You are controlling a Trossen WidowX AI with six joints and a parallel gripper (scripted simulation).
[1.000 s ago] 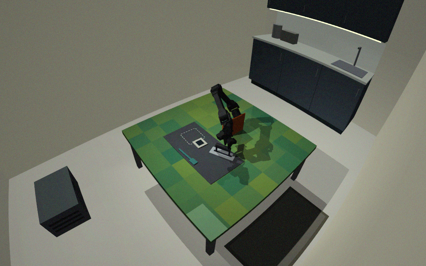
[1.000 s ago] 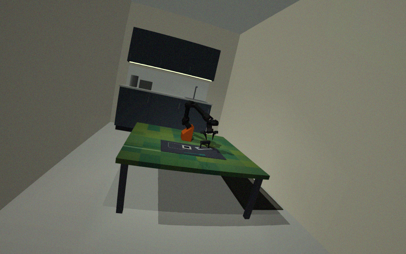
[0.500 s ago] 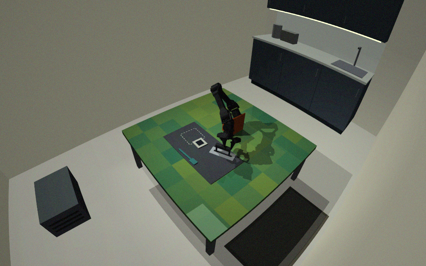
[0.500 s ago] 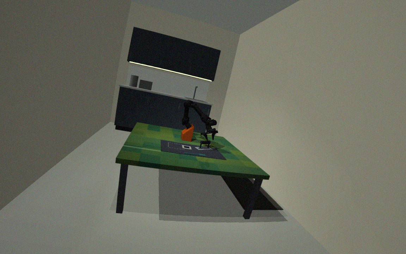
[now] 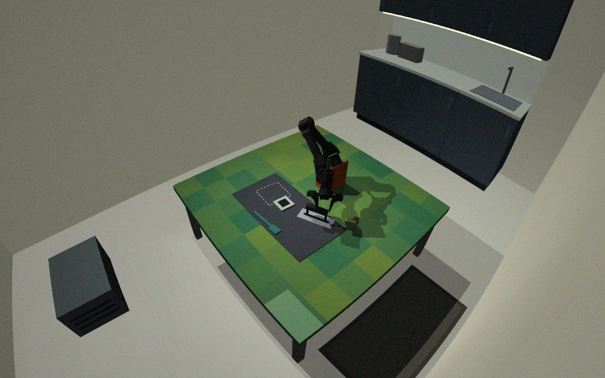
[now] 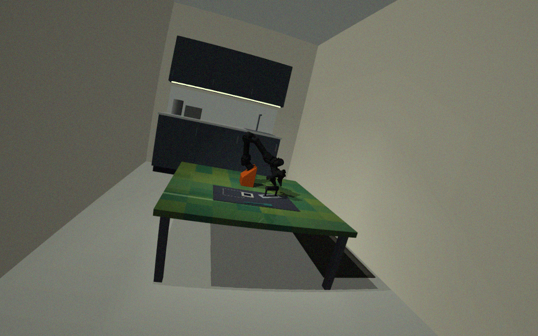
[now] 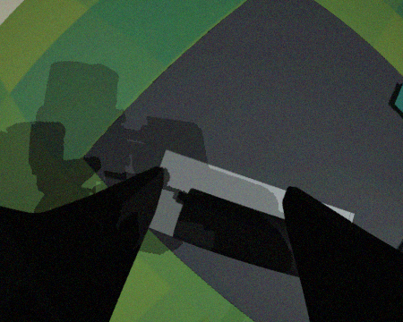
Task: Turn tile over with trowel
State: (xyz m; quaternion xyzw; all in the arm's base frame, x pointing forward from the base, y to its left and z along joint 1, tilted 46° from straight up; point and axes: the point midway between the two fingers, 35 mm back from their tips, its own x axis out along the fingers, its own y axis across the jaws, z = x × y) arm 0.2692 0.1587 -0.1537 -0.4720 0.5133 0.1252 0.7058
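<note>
Right now my gripper tip is 70 mm to the left of the small trowel, 60 mm above it and 10 mm short of it. Also, from my gripper tip: dark mat (190 mm to the right, 120 mm ahead, 110 mm below); then teal spatula-like tool (250 mm ahead, 150 mm to the right, 90 mm below); then tile (240 mm to the right, 90 mm below, 90 mm ahead).
</note>
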